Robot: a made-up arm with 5 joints.
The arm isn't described. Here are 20 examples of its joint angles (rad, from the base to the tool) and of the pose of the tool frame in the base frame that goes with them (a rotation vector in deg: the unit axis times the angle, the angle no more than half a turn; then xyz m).
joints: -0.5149 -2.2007 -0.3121 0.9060 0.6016
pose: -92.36 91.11 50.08 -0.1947 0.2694 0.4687
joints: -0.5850 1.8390 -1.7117 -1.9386 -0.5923
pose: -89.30 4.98 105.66 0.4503 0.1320 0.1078
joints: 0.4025 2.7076 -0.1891 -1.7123 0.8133
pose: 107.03 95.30 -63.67 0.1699 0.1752 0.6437
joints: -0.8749 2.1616 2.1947 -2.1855 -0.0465
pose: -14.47 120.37 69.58 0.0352 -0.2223 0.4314
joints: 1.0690 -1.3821 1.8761 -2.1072 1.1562
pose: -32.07 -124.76 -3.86 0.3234 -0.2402 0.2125
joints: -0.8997 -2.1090 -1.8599 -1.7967 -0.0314
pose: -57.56 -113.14 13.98 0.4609 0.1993 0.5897
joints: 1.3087 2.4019 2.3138 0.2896 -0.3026
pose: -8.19 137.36 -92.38 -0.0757 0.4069 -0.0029
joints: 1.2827 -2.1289 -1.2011 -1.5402 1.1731
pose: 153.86 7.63 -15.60 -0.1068 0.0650 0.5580
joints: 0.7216 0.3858 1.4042 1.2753 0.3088
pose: 94.10 -43.89 -109.78 0.1989 -0.0737 0.9225
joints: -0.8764 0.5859 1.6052 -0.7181 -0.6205
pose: 63.84 -49.87 37.93 0.2512 0.4183 0.8120
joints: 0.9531 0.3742 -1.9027 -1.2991 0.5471
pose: 22.60 16.71 47.04 -0.1322 0.1206 0.1805
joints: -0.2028 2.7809 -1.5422 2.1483 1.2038
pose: -22.07 -56.79 -163.29 0.5404 0.1586 0.6145
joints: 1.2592 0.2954 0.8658 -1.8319 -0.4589
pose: -56.63 -64.69 -12.99 0.3085 -0.1764 0.6452
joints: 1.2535 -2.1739 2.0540 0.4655 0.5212
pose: -4.87 38.76 -149.06 0.3389 -0.2497 0.0252
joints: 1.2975 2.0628 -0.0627 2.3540 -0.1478
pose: -120.76 80.02 94.10 0.1328 0.0469 0.8046
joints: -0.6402 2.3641 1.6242 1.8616 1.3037
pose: 143.87 -3.84 -41.28 -0.1926 -0.2322 0.3501
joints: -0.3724 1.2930 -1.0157 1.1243 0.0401
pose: -22.73 -28.98 -46.97 0.3999 0.4104 0.1462
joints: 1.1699 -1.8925 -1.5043 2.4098 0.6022
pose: -91.53 55.59 26.78 -0.2277 0.1751 0.5746
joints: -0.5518 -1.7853 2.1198 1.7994 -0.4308
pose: 17.68 56.91 -144.95 0.6094 0.3016 -0.0087
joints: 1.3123 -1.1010 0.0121 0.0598 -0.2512
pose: 48.27 54.74 -47.66 0.3965 0.2634 0.2902
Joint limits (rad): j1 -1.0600..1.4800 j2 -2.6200..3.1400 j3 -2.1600..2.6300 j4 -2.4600..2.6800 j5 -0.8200..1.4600
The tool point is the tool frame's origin. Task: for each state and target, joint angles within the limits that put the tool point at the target. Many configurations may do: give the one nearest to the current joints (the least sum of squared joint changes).
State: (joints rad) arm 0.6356 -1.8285 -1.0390 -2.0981 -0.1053
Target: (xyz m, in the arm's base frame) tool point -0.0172 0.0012 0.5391
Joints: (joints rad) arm -0.1166 -1.5623 -1.1856 -2.0903 0.3141
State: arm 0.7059 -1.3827 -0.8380 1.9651 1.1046
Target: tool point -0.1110 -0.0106 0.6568
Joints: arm 0.1874 -1.7739 -1.5933 2.0762 0.9752
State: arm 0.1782 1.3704 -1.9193 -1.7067 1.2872
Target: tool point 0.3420 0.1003 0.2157
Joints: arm 0.0948 1.3290 -1.0692 -1.4929 1.3468
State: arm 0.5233 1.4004 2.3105 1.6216 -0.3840
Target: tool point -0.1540 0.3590 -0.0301
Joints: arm 1.1915 2.4574 2.2338 1.3498 -0.2023
